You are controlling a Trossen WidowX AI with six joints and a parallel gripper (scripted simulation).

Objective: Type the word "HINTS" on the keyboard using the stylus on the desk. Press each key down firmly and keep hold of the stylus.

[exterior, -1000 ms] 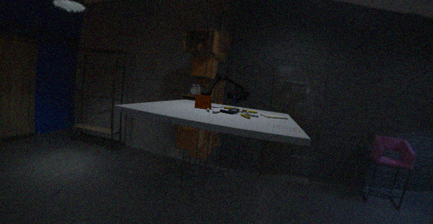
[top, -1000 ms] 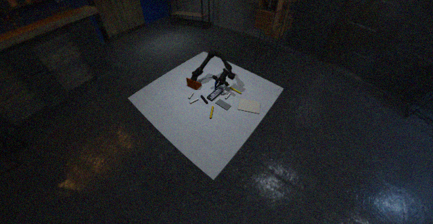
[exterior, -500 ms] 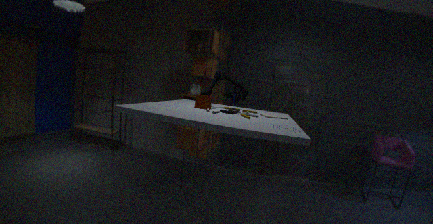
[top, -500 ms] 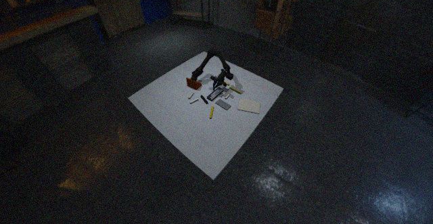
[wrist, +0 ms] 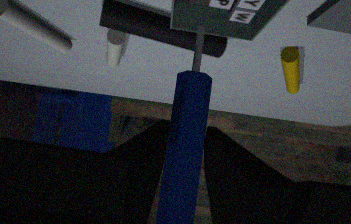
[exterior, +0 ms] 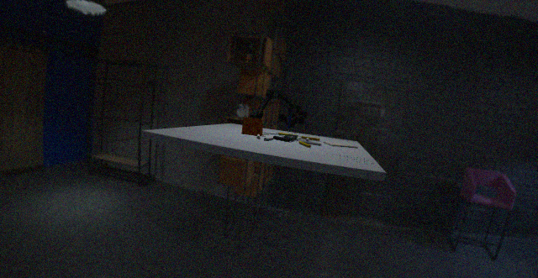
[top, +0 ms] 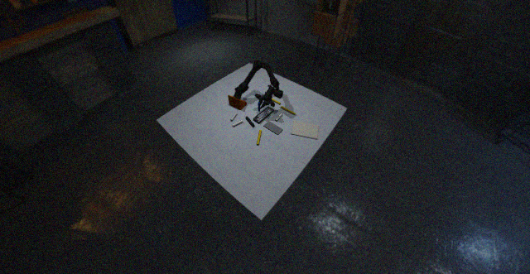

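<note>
The dark stick lies 100 mm to the right of my gripper tip, 100 mm below it and 20 mm behind it. Round my gripper tip: grey slab (170 mm ahead, 100 mm below, 10 mm to the right); grey stylus tip (50 mm below); blue stylus (20 mm below).
</note>
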